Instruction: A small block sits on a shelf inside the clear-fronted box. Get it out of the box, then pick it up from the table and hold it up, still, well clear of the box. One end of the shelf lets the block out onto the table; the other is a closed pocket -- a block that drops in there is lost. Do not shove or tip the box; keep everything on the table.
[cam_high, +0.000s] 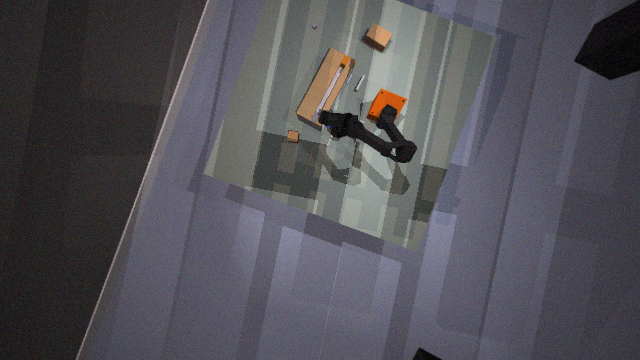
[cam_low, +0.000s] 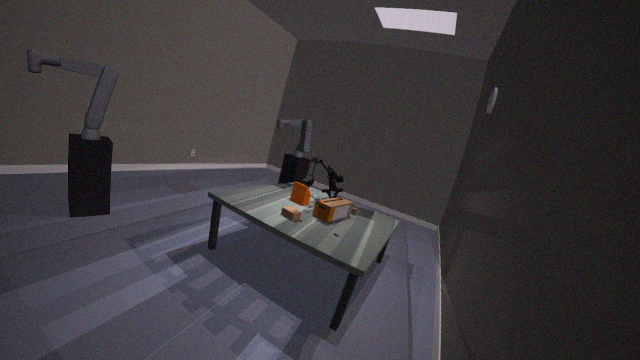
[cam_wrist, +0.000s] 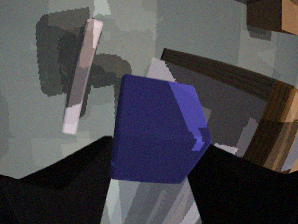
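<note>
My gripper tip is now 10 mm to the right of the blue block, 10 mm below it and 10 mm past it. The rest, counted from my gripper tip: thin stick 230 mm to the left, 90 mm below, 20 mm ahead; clear-fronted box 140 mm to the right, 70 mm ahead, 30 mm below; brown cube 160 mm to the left, 150 mm ahead, 60 mm below.
</note>
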